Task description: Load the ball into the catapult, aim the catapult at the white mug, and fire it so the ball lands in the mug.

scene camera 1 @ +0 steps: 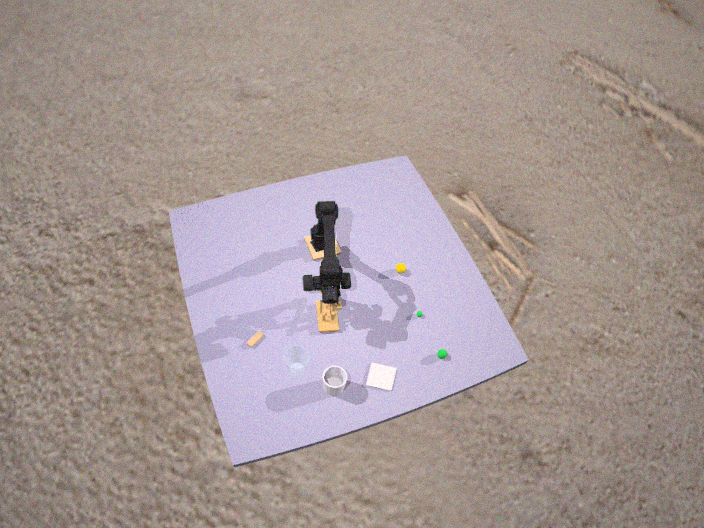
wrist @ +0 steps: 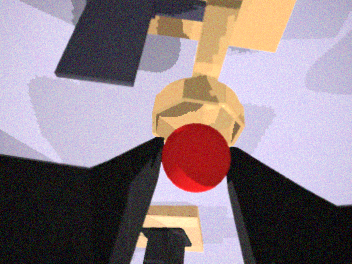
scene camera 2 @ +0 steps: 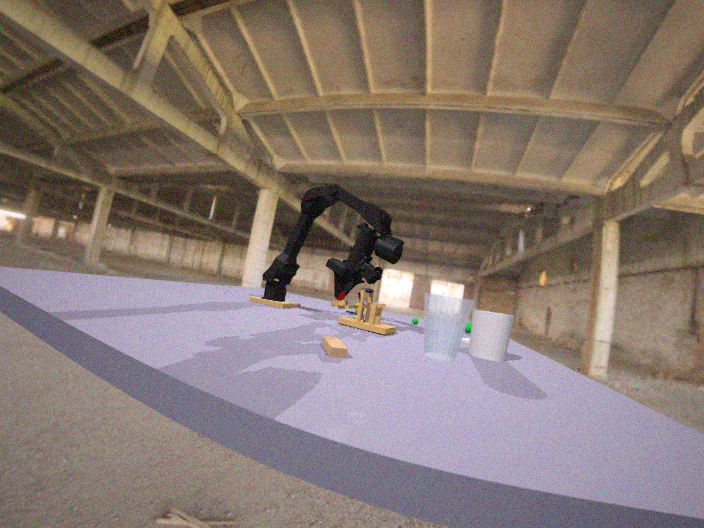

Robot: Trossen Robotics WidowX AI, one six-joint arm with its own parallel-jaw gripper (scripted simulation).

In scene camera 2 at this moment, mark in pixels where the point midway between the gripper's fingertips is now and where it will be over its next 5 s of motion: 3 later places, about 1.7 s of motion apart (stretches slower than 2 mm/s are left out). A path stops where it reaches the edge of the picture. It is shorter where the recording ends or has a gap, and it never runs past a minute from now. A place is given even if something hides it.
My gripper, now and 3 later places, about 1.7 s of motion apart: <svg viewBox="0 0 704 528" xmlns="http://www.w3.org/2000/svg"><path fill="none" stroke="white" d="M338 296L414 257L434 265L358 281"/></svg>
